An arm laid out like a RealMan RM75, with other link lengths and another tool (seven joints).
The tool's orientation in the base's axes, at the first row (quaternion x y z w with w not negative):
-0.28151, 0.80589, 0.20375, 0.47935
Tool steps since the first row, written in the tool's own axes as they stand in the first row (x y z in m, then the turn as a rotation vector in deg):
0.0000, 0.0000, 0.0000, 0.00, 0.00, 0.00
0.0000, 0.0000, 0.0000, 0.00, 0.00, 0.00
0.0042, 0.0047, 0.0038, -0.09, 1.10, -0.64
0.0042, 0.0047, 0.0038, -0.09, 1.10, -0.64
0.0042, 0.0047, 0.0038, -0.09, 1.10, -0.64
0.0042, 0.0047, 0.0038, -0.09, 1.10, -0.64
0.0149, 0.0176, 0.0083, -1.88, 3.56, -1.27
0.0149, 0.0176, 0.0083, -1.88, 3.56, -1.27
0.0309, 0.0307, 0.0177, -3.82, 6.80, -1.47
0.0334, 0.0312, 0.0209, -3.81, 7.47, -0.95
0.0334, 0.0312, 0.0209, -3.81, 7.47, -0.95
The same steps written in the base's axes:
0.0000, 0.0000, 0.0000, 0.00, 0.00, 0.00
0.0000, 0.0000, 0.0000, 0.00, 0.00, 0.00
-0.0022, 0.0048, -0.0052, -1.10, 0.47, 0.44
-0.0022, 0.0048, -0.0052, -1.10, 0.47, 0.44
-0.0022, 0.0048, -0.0052, -1.10, 0.47, 0.44
-0.0022, 0.0048, -0.0052, -1.10, 0.47, 0.44
-0.0117, 0.0145, -0.0160, -2.43, 2.43, 2.46
-0.0117, 0.0145, -0.0160, -2.43, 2.43, 2.46
-0.0201, 0.0259, -0.0337, -3.92, 5.27, 4.46
-0.0193, 0.0275, -0.0374, -4.02, 6.08, 4.25
-0.0193, 0.0275, -0.0374, -4.02, 6.08, 4.25

